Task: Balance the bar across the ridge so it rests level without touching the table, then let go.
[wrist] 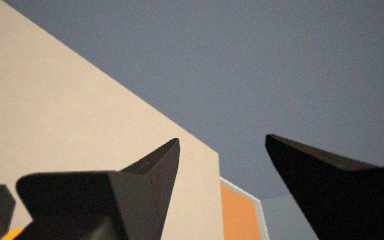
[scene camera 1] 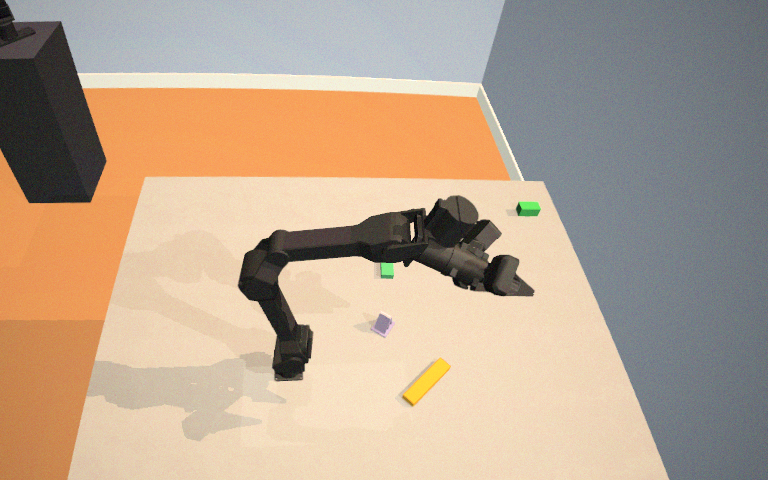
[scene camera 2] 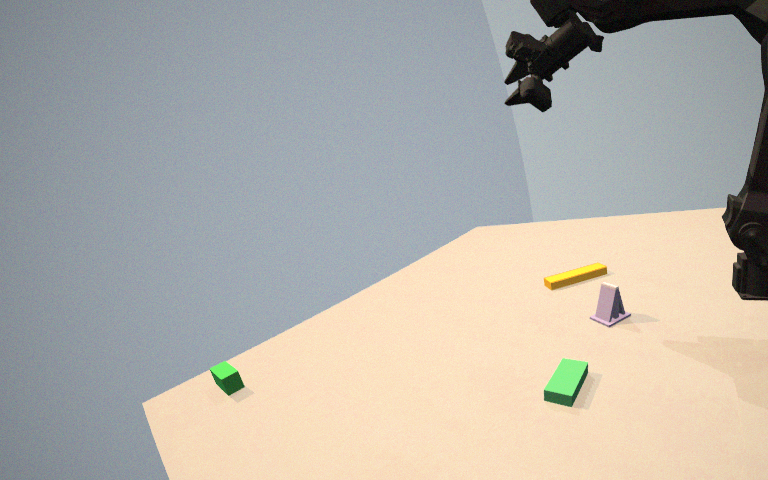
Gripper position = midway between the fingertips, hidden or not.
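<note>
Scene camera 1 shows the gripper (scene camera 1: 524, 292), open and holding nothing, and a yellow bar (scene camera 1: 439, 368). Scene camera 2 shows the gripper (scene camera 2: 506, 93), the yellow bar (scene camera 2: 557, 281), a flat green block (scene camera 2: 564, 386) and a small green cube (scene camera 2: 226, 377). The wrist view shows the gripper (wrist: 221, 141). The flat green block is out of frame in the wrist view. The small green cube is out of frame in the wrist view.
</note>
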